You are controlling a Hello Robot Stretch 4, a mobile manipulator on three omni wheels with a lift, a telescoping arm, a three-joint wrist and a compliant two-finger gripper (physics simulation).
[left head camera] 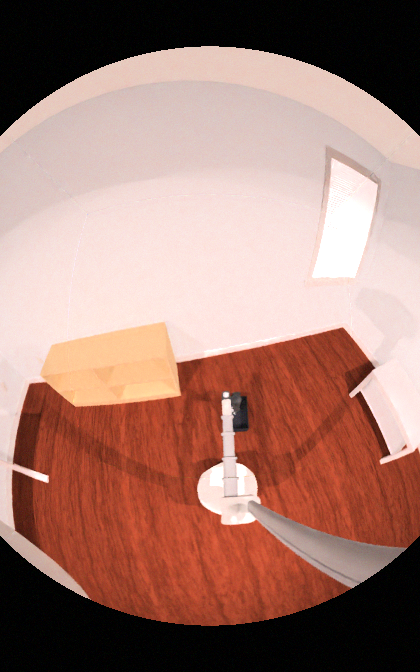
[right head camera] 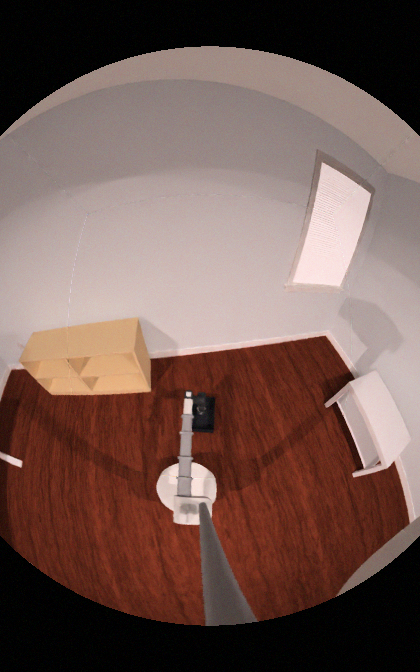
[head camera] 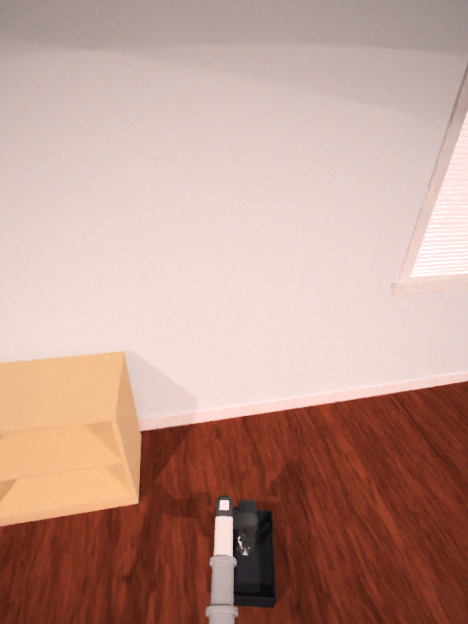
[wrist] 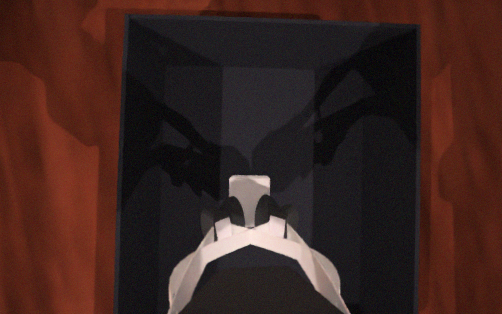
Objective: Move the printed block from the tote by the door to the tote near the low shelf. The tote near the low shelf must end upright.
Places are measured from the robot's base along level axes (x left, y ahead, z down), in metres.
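Pixels of known places: gripper, between the fingertips: (head camera: 244,550) (wrist: 249,214).
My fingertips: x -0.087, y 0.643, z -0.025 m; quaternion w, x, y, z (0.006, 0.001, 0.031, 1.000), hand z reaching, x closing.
Observation:
Ahead of a thing's pixels: the offset from my fingertips to its top centre. "spot": to the spot under its first point. Level surfaces: height alone.
The printed block @(dx +0.000, dy +0.011, dz -0.009 m) (wrist: 249,187) is a small pale grey piece with a rounded top edge in the wrist view. My gripper (wrist: 249,214) (head camera: 244,544) is shut on it, with a dark fingertip on each side. The gripper and block are over the inside of a dark, open-topped tote @(dx -0.012, dy -0.012, dz -0.048 m) (wrist: 270,42) (head camera: 265,569) (left head camera: 243,422) (right head camera: 206,424). This tote stands upright on the floor, to the right of the low tan shelf @(dz -0.558 m) (head camera: 60,390) (left head camera: 110,352) (right head camera: 90,337). The arm hides its left part in the head view. The block's height above the tote floor is hard to tell. The tote by the door does not show.
A white table-like piece (left head camera: 395,395) (right head camera: 387,420) stands by the right wall. A window @(spot: dx -0.888, dy +0.904, dz -1.086 m) (head camera: 443,221) (left head camera: 345,225) (right head camera: 330,225) is high in the wall behind the tote. My round white base (left head camera: 207,492) (right head camera: 167,487) is behind the tote on the brown wooden floor @(dz +0.052 m) (head camera: 352,478).

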